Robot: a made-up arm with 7 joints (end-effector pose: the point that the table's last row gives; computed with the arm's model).
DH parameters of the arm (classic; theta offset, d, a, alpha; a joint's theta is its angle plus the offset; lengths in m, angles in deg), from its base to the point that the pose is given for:
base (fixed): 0 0.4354 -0.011 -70
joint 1: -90 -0.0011 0.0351 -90
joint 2: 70 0.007 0.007 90
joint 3: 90 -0.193 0.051 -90
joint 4: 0 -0.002 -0.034 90
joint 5: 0 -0.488 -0.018 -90
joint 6: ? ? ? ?
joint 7: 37.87 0 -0.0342 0
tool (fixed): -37.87 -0.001 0 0
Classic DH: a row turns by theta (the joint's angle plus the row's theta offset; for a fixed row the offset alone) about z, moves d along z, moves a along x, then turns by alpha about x.
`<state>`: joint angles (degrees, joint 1 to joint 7).
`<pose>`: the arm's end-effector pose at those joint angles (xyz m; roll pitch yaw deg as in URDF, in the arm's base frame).
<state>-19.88 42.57 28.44 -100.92 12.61 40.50 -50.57</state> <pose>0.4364 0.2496 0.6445 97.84 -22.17 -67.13</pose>
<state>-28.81 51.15 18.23 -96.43 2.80 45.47 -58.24</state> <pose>0.4485 0.1914 0.6959 99.08 -0.10 -60.94</pose>
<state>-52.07 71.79 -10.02 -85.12 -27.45 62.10 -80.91</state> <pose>0.4380 0.0766 0.7808 132.44 43.18 -1.47</pose>
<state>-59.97 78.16 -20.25 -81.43 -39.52 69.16 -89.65</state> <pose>0.4349 0.0573 0.7906 151.80 41.41 33.97</pose>
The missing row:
joint 6: 0 0.019 -0.01 90
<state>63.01 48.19 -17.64 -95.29 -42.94 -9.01 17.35</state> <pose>0.0264 0.1720 -0.1238 17.80 -18.17 -65.84</pose>
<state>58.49 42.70 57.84 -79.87 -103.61 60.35 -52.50</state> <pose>0.0755 0.5486 0.3859 -155.75 23.33 122.19</pose>
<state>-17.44 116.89 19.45 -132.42 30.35 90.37 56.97</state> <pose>0.3536 -0.1953 0.6389 119.37 -59.87 -75.86</pose>
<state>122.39 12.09 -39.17 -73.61 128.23 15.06 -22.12</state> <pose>-0.4124 -0.3276 0.1256 39.81 9.71 136.81</pose>
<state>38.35 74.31 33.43 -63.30 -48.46 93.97 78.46</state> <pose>0.2795 0.5839 0.3634 162.49 -45.47 -18.87</pose>
